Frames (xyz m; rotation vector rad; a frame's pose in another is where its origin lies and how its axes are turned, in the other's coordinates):
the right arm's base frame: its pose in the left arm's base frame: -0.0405 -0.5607 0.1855 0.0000 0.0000 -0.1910
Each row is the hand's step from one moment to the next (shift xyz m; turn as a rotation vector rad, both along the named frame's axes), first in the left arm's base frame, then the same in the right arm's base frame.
Working: the left arm's base frame: its pose in the right arm's base frame: -0.0667 0.5582 -0.1855 0.0000 0.0000 0.1910

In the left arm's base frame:
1: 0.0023 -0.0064 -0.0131 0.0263 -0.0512 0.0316
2: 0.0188 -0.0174 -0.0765 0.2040 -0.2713 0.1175
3: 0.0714 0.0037 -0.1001 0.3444 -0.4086 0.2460
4: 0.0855 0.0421 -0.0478 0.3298 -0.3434 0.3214
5: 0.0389 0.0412 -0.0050 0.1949 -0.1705 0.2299
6: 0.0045 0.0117 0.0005 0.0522 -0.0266 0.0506
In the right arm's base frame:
1: 0.0035 -0.0058 -0.0131 0.0355 -0.0453 0.0316
2: 0.0218 -0.0135 -0.0765 0.2518 -0.2276 0.1175
3: 0.0694 0.0172 -0.1001 0.4157 -0.3358 0.2460
4: 0.0760 0.0576 -0.0478 0.3890 -0.2745 0.3214
5: 0.0304 0.0478 -0.0050 0.2237 -0.1304 0.2299
6: 0.0022 0.0123 0.0005 0.0563 -0.0162 0.0506

